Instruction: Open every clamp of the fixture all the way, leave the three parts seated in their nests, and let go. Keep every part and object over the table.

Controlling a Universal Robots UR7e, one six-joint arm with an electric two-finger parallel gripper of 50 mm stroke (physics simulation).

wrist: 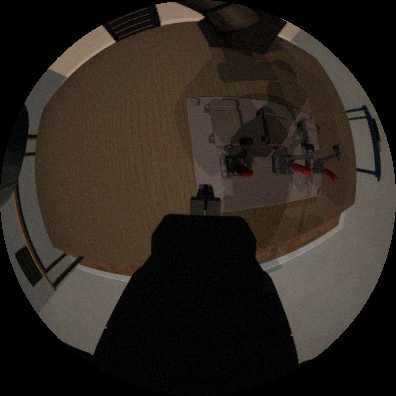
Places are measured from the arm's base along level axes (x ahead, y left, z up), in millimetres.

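Pixels of known places: gripper, fingertip midpoint: (204, 192).
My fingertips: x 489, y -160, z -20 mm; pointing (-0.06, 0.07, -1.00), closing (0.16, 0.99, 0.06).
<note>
For each thing: its middle in the pictures, then the offset to it from my fingertips. "spot": a spot on its surface instead. Level surfaces: height alone.
- left clamp with a red handle, surface spot: (243, 171) spot: dx -22, dy +49, dz +17 mm
- middle clamp with a red handle, surface spot: (301, 169) spot: dx -20, dy +154, dz +14 mm
- right clamp with a red handle, surface spot: (331, 174) spot: dx -9, dy +266, dz +15 mm
- dark part, body centre: (276, 126) dx -107, dy +165, dz -53 mm
- smaller part, body centre: (309, 135) dx -100, dy +275, dz -51 mm
- brown wooden table, its level: dz -82 mm
The grey fixture plate (210, 192) lies on the table, right of the view's middle. Three clamps stand in a row on it: a left clamp with a red handle (243, 171), a middle clamp with a red handle (301, 169) and a right clamp with a red handle (331, 174). How far each is open is hard to tell in the dim light. A flat, plate-like part (225, 120) lies behind the left clamp; a dark part (264, 127) and a smaller part (303, 131) are farther right, partly in shadow. My gripper (204, 192) is shut and empty, over the plate's near left corner, left of the clamps.
The brown wooden table (115, 150) extends left of the plate. The dark robot base (240, 32) stands at the far edge. A blue-framed object (375, 145) stands beyond the right edge, and a wooden-railed object (27, 240) beyond the left. Arm shadows cross the plate.
</note>
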